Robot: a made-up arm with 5 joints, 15 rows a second.
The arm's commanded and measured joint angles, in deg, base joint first. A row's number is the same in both.
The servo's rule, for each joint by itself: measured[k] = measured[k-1] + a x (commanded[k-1-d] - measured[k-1]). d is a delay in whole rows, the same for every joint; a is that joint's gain. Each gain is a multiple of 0.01, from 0.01 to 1. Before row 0 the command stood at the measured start. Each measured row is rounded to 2 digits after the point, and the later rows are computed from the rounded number. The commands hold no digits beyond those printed.
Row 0, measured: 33.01, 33.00, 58.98, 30.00, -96.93
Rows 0 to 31, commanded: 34.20, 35.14, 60.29, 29.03, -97.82; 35.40, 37.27, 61.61, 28.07, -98.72; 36.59, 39.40, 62.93, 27.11, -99.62; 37.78, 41.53, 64.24, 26.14, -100.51; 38.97, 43.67, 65.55, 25.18, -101.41; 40.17, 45.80, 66.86, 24.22, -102.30; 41.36, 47.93, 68.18, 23.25, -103.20; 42.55, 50.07, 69.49, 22.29, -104.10; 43.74, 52.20, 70.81, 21.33, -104.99; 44.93, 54.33, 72.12, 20.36, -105.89; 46.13, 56.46, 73.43, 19.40, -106.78; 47.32, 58.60, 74.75, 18.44, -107.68; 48.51, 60.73, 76.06, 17.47, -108.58; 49.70, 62.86, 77.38, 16.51, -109.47; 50.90, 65.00, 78.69, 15.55, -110.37; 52.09, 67.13, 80.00, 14.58, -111.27; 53.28, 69.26, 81.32, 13.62, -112.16; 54.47, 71.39, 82.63, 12.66, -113.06; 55.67, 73.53, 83.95, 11.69, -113.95; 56.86, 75.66, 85.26, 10.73, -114.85; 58.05, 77.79, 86.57, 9.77, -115.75; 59.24, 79.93, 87.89, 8.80, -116.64; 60.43, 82.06, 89.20, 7.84, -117.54; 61.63, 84.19, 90.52, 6.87, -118.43; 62.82, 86.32, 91.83, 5.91, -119.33; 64.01, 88.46, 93.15, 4.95, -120.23; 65.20, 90.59, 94.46, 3.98, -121.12; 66.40, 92.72, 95.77, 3.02, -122.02; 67.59, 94.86, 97.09, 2.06, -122.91; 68.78, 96.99, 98.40, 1.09, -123.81; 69.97, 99.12, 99.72, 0.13, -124.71; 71.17, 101.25, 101.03, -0.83, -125.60
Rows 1 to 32, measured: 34.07, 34.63, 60.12, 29.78, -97.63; 35.25, 36.64, 61.42, 29.39, -98.49; 36.44, 38.74, 62.73, 28.87, -99.38; 37.63, 40.86, 64.04, 28.24, -100.27; 38.82, 43.00, 65.35, 27.54, -101.17; 40.02, 45.13, 66.66, 26.78, -102.06; 41.21, 47.26, 67.98, 25.97, -102.96; 42.40, 49.40, 69.29, 25.12, -103.86; 43.59, 51.53, 70.61, 24.25, -104.75; 44.78, 53.66, 71.92, 23.36, -105.65; 45.98, 55.79, 73.23, 22.45, -106.54; 47.17, 57.93, 74.55, 21.53, -107.44; 48.36, 60.06, 75.86, 20.60, -108.34; 49.55, 62.19, 77.18, 19.66, -109.23; 50.75, 64.33, 78.49, 18.71, -110.13; 51.94, 66.46, 79.80, 17.76, -111.03; 53.13, 68.59, 81.12, 16.81, -111.92; 54.32, 70.72, 82.43, 15.86, -112.82; 55.52, 72.86, 83.75, 14.90, -113.71; 56.71, 74.99, 85.06, 13.94, -114.61; 57.90, 77.12, 86.37, 12.98, -115.51; 59.09, 79.26, 87.69, 12.02, -116.40; 60.28, 81.39, 89.00, 11.06, -117.30; 61.48, 83.52, 90.32, 10.10, -118.19; 62.67, 85.65, 91.63, 9.14, -119.09; 63.86, 87.79, 92.95, 8.18, -119.99; 65.05, 89.92, 94.26, 7.21, -120.88; 66.25, 92.05, 95.57, 6.25, -121.78; 67.44, 94.19, 96.89, 5.29, -122.67; 68.63, 96.32, 98.20, 4.32, -123.57; 69.82, 98.45, 99.52, 3.36, -124.47; 71.02, 100.58, 100.83, 2.40, -125.36
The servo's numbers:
d 0
a 0.89 0.76 0.87 0.23 0.79

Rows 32 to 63, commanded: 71.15, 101.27, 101.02, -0.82, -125.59; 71.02, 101.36, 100.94, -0.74, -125.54; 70.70, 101.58, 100.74, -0.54, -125.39; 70.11, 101.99, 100.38, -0.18, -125.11; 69.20, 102.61, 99.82, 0.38, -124.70; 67.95, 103.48, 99.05, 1.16, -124.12; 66.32, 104.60, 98.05, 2.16, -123.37; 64.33, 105.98, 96.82, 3.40, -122.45; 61.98, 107.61, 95.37, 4.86, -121.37; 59.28, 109.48, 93.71, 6.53, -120.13; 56.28, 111.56, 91.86, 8.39, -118.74; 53.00, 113.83, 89.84, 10.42, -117.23; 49.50, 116.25, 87.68, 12.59, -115.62; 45.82, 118.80, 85.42, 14.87, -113.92; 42.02, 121.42, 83.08, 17.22, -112.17; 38.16, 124.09, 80.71, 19.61, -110.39; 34.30, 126.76, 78.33, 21.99, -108.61; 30.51, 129.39, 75.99, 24.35, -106.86; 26.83, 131.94, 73.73, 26.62, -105.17; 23.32, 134.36, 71.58, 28.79, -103.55; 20.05, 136.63, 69.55, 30.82, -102.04; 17.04, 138.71, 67.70, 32.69, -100.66; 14.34, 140.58, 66.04, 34.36, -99.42; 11.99, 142.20, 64.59, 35.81, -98.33; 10.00, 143.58, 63.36, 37.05, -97.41; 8.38, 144.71, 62.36, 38.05, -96.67; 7.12, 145.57, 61.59, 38.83, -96.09; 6.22, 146.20, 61.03, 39.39, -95.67; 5.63, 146.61, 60.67, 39.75, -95.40; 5.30, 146.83, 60.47, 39.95, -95.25; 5.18, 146.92, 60.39, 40.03, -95.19; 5.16, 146.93, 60.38, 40.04, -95.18
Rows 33 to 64, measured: 71.14, 101.10, 101.00, 1.66, -125.54; 71.03, 101.30, 100.95, 1.11, -125.54; 70.74, 101.51, 100.77, 0.73, -125.42; 70.18, 101.87, 100.43, 0.52, -125.18; 69.31, 102.43, 99.90, 0.49, -124.80; 68.10, 103.23, 99.16, 0.64, -124.26; 66.52, 104.27, 98.19, 0.99, -123.56; 64.57, 105.57, 97.00, 1.54, -122.68; 62.26, 107.12, 95.58, 2.30, -121.65; 59.61, 108.91, 93.95, 3.27, -120.45; 56.65, 110.92, 92.13, 4.45, -119.10; 53.40, 113.13, 90.14, 5.82, -117.62; 49.93, 115.50, 88.00, 7.38, -116.04; 46.27, 118.01, 85.76, 9.10, -114.37; 42.49, 120.60, 83.43, 10.97, -112.63; 38.64, 123.25, 81.06, 12.96, -110.86; 34.78, 125.92, 78.68, 15.04, -109.08; 30.98, 128.56, 76.34, 17.18, -107.33; 27.29, 131.13, 74.07, 19.35, -105.62; 23.76, 133.58, 71.90, 21.52, -103.98; 20.46, 135.90, 69.86, 23.66, -102.45; 17.42, 138.04, 67.98, 25.74, -101.04; 14.68, 139.97, 66.29, 27.72, -99.76; 12.29, 141.66, 64.81, 29.58, -98.63; 10.25, 143.12, 63.55, 31.30, -97.67; 8.59, 144.33, 62.51, 32.85, -96.88; 7.28, 145.27, 61.71, 34.23, -96.26; 6.34, 145.98, 61.12, 35.42, -95.79; 5.71, 146.46, 60.73, 36.42, -95.48; 5.35, 146.74, 60.50, 37.23, -95.30; 5.20, 146.88, 60.40, 37.87, -95.21; 5.16, 146.92, 60.38, 38.37, -95.19
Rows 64 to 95, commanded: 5.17, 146.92, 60.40, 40.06, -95.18; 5.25, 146.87, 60.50, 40.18, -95.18; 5.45, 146.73, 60.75, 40.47, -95.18; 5.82, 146.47, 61.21, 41.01, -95.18; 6.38, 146.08, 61.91, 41.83, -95.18; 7.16, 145.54, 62.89, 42.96, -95.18; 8.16, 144.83, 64.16, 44.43, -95.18; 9.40, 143.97, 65.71, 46.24, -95.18; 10.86, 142.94, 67.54, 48.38, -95.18; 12.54, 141.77, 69.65, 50.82, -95.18; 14.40, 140.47, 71.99, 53.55, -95.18; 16.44, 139.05, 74.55, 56.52, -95.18; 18.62, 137.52, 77.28, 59.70, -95.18; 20.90, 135.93, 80.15, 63.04, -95.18; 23.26, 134.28, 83.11, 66.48, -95.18; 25.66, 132.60, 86.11, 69.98, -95.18; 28.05, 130.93, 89.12, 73.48, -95.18; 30.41, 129.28, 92.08, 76.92, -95.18; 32.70, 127.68, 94.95, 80.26, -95.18; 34.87, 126.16, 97.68, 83.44, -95.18; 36.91, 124.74, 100.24, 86.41, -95.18; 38.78, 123.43, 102.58, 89.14, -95.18; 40.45, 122.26, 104.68, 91.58, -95.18; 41.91, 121.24, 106.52, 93.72, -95.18; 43.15, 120.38, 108.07, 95.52, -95.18; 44.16, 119.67, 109.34, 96.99, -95.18; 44.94, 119.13, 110.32, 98.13, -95.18; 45.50, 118.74, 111.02, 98.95, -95.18; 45.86, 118.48, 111.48, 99.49, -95.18; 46.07, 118.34, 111.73, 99.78, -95.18; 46.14, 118.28, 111.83, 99.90, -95.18; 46.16, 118.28, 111.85, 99.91, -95.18
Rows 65 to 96, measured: 5.17, 146.92, 60.40, 38.76, -95.18; 5.24, 146.88, 60.49, 39.09, -95.18; 5.43, 146.77, 60.72, 39.41, -95.18; 5.78, 146.54, 61.15, 39.78, -95.18; 6.31, 146.19, 61.81, 40.25, -95.18; 7.07, 145.70, 62.75, 40.87, -95.18; 8.04, 145.04, 63.98, 41.69, -95.18; 9.25, 144.23, 65.49, 42.74, -95.18; 10.68, 143.25, 67.27, 44.04, -95.18; 12.34, 142.13, 69.34, 45.60, -95.18; 14.17, 140.87, 71.65, 47.43, -95.18; 16.19, 139.49, 74.17, 49.52, -95.18; 18.35, 137.99, 76.88, 51.86, -95.18; 20.62, 136.42, 79.72, 54.43, -95.18; 22.97, 134.79, 82.67, 57.20, -95.18; 25.36, 133.13, 85.66, 60.14, -95.18; 27.75, 131.46, 88.67, 63.21, -95.18; 30.12, 129.80, 91.64, 66.36, -95.18; 32.42, 128.19, 94.52, 69.56, -95.18; 34.60, 126.65, 97.27, 72.75, -95.18; 36.66, 125.20, 99.85, 75.89, -95.18; 38.55, 123.85, 102.23, 78.94, -95.18; 40.24, 122.64, 104.36, 81.85, -95.18; 41.73, 121.58, 106.24, 84.58, -95.18; 42.99, 120.67, 107.83, 87.10, -95.18; 44.03, 119.91, 109.14, 89.37, -95.18; 44.84, 119.32, 110.17, 91.38, -95.18; 45.43, 118.88, 110.91, 93.12, -95.18; 45.81, 118.58, 111.41, 94.59, -95.18; 46.04, 118.40, 111.69, 95.78, -95.18; 46.13, 118.31, 111.81, 96.73, -95.18; 46.16, 118.29, 111.84, 97.46, -95.18
